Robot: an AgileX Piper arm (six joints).
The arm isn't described. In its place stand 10 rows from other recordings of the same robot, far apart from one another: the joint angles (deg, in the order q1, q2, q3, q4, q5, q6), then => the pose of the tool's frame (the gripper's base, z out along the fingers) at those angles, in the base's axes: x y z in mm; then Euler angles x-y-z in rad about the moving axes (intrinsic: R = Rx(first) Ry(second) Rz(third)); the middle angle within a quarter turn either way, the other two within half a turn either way.
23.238 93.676 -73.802 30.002 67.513 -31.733 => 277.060 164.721 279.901 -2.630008 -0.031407 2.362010
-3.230 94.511 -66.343 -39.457 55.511 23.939 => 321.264 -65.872 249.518 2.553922 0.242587 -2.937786
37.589 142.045 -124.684 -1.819 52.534 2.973 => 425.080 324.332 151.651 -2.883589 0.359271 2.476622
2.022 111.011 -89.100 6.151 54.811 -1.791 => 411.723 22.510 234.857 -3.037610 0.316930 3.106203
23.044 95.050 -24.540 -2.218 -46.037 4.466 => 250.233 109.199 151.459 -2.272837 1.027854 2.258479
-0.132 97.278 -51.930 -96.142 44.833 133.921 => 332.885 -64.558 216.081 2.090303 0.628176 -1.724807
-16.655 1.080 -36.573 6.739 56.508 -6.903 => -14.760 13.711 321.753 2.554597 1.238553 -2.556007
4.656 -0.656 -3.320 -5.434 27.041 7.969 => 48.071 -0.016 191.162 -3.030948 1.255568 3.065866
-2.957 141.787 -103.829 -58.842 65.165 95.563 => 472.664 -95.181 92.720 2.243995 0.056767 -1.928174
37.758 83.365 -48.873 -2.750 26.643 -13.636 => 226.940 173.290 228.124 -2.769057 0.471124 2.117844
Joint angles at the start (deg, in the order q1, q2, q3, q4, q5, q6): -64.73 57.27 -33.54 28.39 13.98 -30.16
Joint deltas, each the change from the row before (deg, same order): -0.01 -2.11 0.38 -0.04 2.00 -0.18; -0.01 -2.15 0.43 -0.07 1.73 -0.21; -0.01 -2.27 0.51 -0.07 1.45 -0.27; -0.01 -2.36 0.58 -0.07 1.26 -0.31; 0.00 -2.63 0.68 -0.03 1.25 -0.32; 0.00 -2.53 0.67 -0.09 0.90 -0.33; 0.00 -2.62 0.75 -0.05 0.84 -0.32; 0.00 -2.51 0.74 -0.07 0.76 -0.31; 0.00 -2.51 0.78 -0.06 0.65 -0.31; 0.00 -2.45 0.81 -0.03 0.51 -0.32; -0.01 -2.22 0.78 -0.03 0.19 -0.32; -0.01 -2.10 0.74 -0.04 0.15 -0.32; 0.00 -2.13 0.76 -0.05 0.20 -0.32; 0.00 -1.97 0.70 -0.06 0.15 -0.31; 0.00 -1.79 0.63 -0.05 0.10 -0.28; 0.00 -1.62 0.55 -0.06 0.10 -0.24
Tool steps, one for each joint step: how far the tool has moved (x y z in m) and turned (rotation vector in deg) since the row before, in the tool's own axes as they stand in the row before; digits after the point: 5 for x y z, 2 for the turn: 0.00159 0.00242 -0.00804 -0.91 0.02 -0.43; 0.00173 0.00234 -0.00799 -0.76 -0.20 -0.51; 0.00189 0.00229 -0.00819 -0.60 -0.48 -0.59; 0.00214 0.00228 -0.00825 -0.49 -0.66 -0.66; 0.00259 0.00257 -0.00891 -0.48 -0.84 -0.68; 0.00239 0.00227 -0.00832 -0.27 -1.04 -0.74; 0.00281 0.00237 -0.00829 -0.24 -1.11 -0.71; 0.00290 0.00227 -0.00769 -0.19 -1.07 -0.71; 0.00310 0.00223 -0.00739 -0.13 -1.12 -0.70; 0.00323 0.00213 -0.00690 -0.06 -1.16 -0.67; 0.00288 0.00171 -0.00599 0.11 -1.23 -0.63; 0.00275 0.00158 -0.00552 0.13 -1.18 -0.63; 0.00295 0.00167 -0.00543 0.11 -1.15 -0.64; 0.00271 0.00150 -0.00489 0.13 -1.09 -0.62; 0.00240 0.00134 -0.00435 0.14 -1.03 -0.56; 0.00210 0.00120 -0.00390 0.14 -0.94 -0.51
